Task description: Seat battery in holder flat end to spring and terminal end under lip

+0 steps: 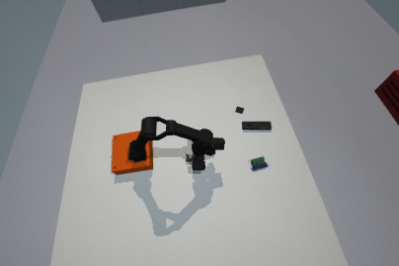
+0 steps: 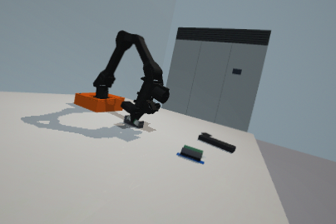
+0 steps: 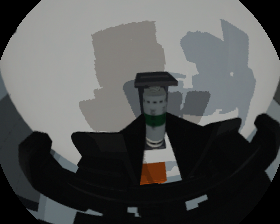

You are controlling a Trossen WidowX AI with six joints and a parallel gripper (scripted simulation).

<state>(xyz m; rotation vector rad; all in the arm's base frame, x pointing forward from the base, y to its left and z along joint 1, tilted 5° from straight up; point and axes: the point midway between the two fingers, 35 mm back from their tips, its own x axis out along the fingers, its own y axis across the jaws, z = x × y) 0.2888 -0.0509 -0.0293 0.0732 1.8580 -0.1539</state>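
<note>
The battery is 10 mm above my gripper tip. From my gripper tip the other things lie so: black bar 380 mm ahead, 110 mm to the left.
</note>
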